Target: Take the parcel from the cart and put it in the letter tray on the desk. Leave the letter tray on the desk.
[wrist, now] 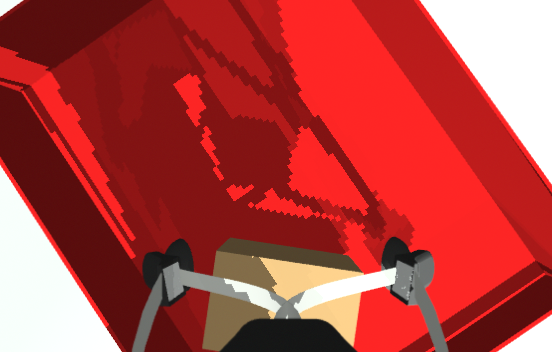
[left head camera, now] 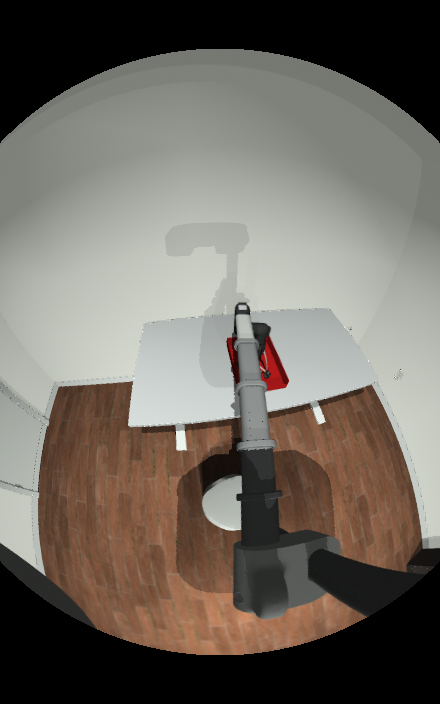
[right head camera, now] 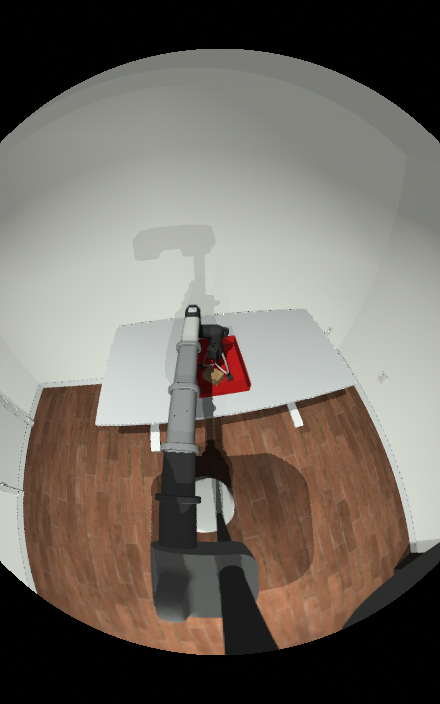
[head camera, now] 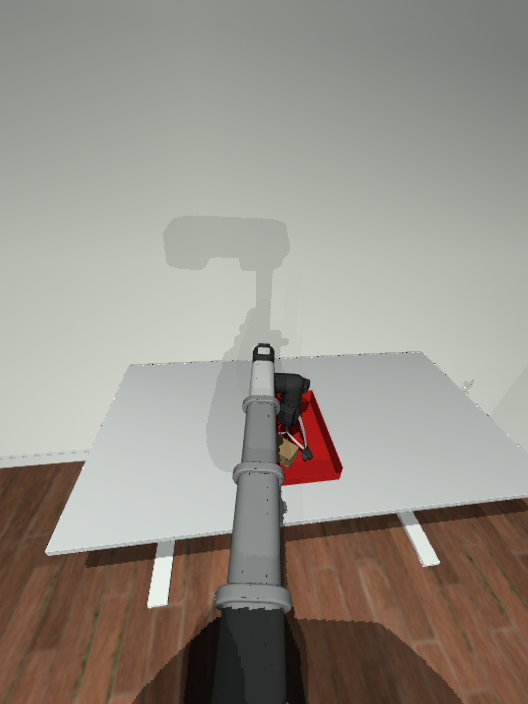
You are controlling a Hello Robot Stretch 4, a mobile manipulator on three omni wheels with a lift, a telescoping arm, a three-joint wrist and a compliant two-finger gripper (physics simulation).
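Frame: origin at the robot's base, x ahead, y left, z up, level; centimetres.
Seen in the pictures: gripper, fingertip midpoint: (wrist: 286, 259) (right head camera: 215, 373) (head camera: 285, 448); robot's base, link origin: (left head camera: 232, 501) (right head camera: 204, 503).
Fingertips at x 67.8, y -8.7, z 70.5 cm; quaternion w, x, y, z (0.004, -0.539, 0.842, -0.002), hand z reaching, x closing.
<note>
Pixels of each thing's top centre, then the offset from my fingertips to it. Level surfaces: height alone.
- red letter tray, top centre: (wrist: 272, 179) (head camera: 290, 426) (right head camera: 218, 359) (left head camera: 255, 357) dy -1.7, dx +5.5, dz +5.2 cm
- white desk, surface height: dz -1.2 cm
- tan box-shaped parcel, top centre: (wrist: 282, 311) (head camera: 282, 446) (right head camera: 212, 372) dy +1.2, dx -1.9, dz +4.0 cm
The red letter tray (head camera: 318, 471) (left head camera: 277, 385) (right head camera: 233, 390) (wrist: 450, 100) sits on the white desk (head camera: 170, 454) (left head camera: 171, 373) (right head camera: 290, 358). The tan box-shaped parcel (head camera: 287, 453) (right head camera: 213, 375) (wrist: 330, 310) is inside the tray, toward its front. My gripper (head camera: 292, 445) (right head camera: 216, 371) (wrist: 286, 259) points down into the tray over the parcel and is open. In the wrist view its two fingertips stand apart from the parcel's sides, with a gap on each side. The arm hides the tray's left part in the head view. The cart does not show.
The telescoping arm (head camera: 258, 511) (left head camera: 254, 415) (right head camera: 182, 415) reaches across the desk's front edge. A pale wall (head camera: 369, 255) stands behind the desk. A round white disc (left head camera: 220, 503) (right head camera: 213, 506) shows low beneath the arm, in front of the desk.
</note>
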